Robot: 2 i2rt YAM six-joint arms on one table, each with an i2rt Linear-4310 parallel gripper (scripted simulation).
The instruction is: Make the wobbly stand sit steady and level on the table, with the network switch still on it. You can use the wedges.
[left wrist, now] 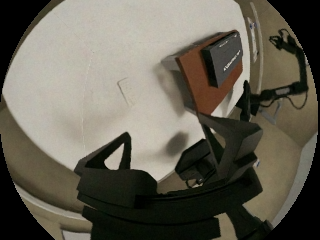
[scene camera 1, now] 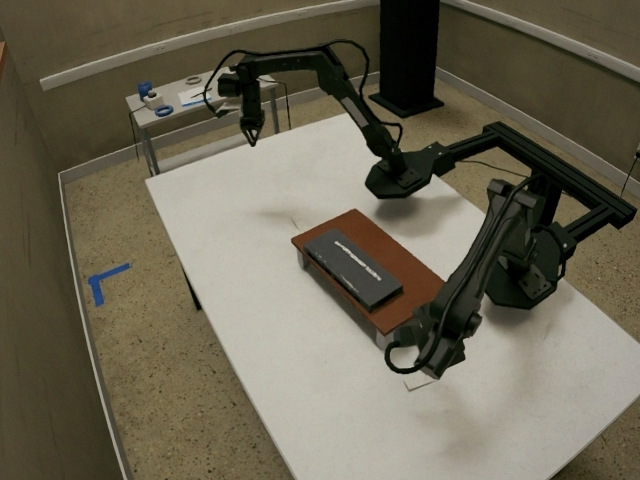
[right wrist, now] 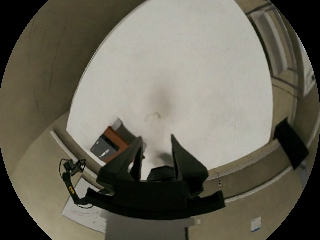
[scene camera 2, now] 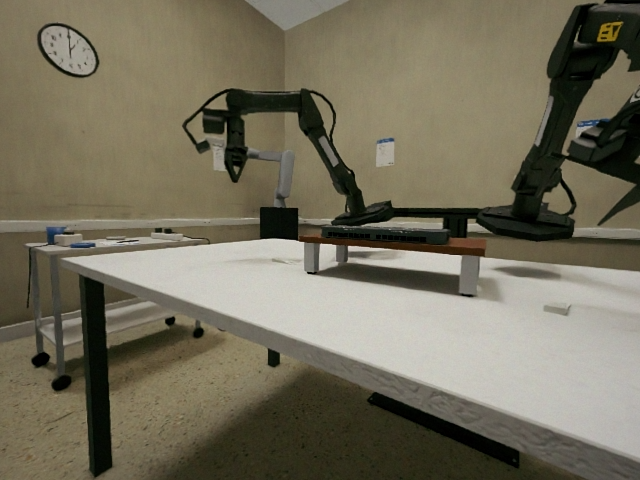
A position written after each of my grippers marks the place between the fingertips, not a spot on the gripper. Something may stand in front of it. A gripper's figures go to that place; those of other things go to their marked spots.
My left gripper (scene camera 1: 430, 338) is 1.07 m from the lens. My right gripper (scene camera 1: 254, 144): 1.54 m from the lens. A dark network switch (scene camera 1: 363, 278) is 1.24 m from the lens.
